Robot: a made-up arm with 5 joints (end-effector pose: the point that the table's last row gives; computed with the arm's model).
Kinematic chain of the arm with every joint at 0, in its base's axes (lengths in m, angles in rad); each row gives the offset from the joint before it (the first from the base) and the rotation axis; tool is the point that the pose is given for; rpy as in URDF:
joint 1: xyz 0.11 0 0.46 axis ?
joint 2: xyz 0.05 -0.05 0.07 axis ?
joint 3: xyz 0 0.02 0.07 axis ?
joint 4: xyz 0.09 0 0 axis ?
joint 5: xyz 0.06 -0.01 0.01 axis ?
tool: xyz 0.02 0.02 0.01 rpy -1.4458 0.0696 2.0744
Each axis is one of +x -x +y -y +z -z.
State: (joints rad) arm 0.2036 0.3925 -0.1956 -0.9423 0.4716
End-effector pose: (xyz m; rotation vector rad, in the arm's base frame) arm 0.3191 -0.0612 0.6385 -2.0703 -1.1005 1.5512
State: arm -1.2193 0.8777 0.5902 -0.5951 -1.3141
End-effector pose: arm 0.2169 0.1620 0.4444 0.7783 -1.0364 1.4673
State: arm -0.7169 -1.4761 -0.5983 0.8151 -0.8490
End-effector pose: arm 0.0807 -0.0710 0.7013 0.0570 2.8332 -0.4527
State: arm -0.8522 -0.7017 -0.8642 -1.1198 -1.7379
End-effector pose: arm 0.0981 -0.0944 0.6835 -0.6611 1.3998 0.5842
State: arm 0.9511 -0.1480 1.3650 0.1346 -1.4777
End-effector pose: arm 0.1396 -0.1243 0.4434 -0.2349 -0.6958 -0.7036
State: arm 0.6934 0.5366 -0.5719 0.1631 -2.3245
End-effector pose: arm 0.2689 -0.2114 0.6007 -0.2690 -2.0283 -1.0690
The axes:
joint 1: -z
joint 2: +y
joint 3: +y
joint 4: +y
joint 5: -x

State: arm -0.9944 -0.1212 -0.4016 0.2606 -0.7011
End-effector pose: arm 0.2391 0.1414 0.6947 0.4304 -2.4187 1.5087
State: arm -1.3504 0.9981 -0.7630 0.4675 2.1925
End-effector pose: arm 0.2070 0.2340 0.4861 0.6566 -0.1881 -1.1950
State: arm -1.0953 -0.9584 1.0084 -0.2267 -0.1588
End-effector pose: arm 0.2014 0.1299 0.6025 -0.0204 2.3114 -2.0776
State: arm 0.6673 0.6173 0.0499 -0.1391 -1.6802
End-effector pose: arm 0.2701 -0.1925 0.5159 -0.4386 -1.5054 -0.4921
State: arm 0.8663 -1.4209 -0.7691 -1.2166 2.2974
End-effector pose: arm -0.0232 0.0859 0.6040 -1.7218 1.2115 -2.0123
